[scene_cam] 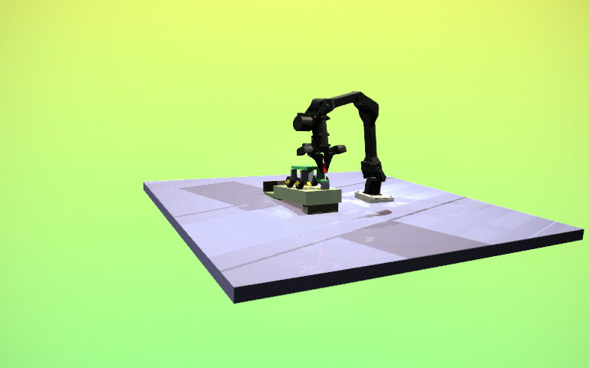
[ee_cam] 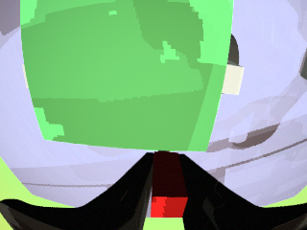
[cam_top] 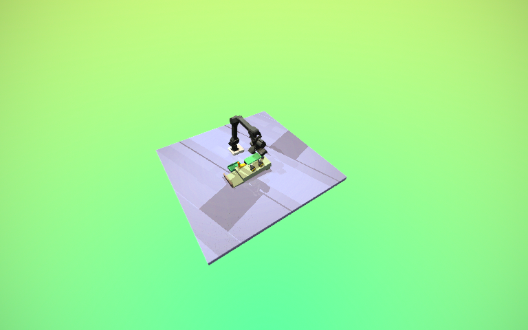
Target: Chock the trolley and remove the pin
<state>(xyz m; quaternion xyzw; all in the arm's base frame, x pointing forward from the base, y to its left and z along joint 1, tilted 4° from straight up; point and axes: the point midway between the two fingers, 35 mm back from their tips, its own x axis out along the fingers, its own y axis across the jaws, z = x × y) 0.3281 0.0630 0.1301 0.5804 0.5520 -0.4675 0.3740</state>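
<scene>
Right now my gripper tip is 20 cm to the left of the green tray, 15 cm above it and 13 cm past it. From my gripper tip the other things lie so: trolley: 9 cm to the right, 3 cm below, 1 cm ahead; olive ramp: 10 cm to the right, 10 cm below, 1 cm ahead; red-headed stop pin: right at my gripper tip.
</scene>
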